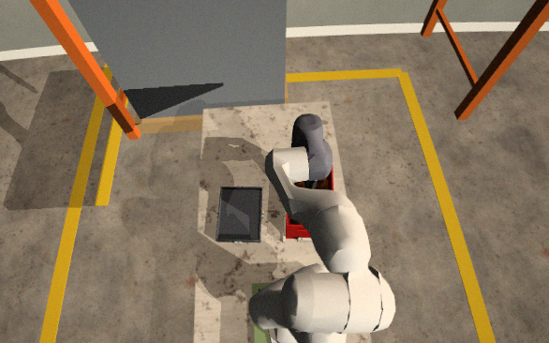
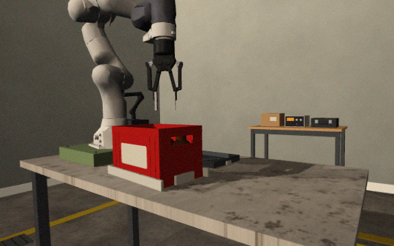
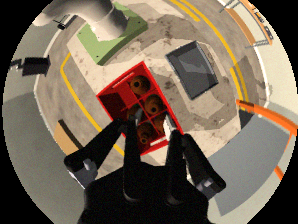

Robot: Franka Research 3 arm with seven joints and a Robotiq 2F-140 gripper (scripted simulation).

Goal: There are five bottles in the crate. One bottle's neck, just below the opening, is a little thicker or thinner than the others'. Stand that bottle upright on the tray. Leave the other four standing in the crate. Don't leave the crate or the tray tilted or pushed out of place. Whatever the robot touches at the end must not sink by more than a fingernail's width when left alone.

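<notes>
Now: the red crate 1 cm behind my hand, 4 cm to the right of it and 18 cm below it. Round my hand: dark tray 2 cm behind, 26 cm to the left, 25 cm below; brown bottle 1 cm behind, 9 cm to the right, 17 cm below.
</notes>
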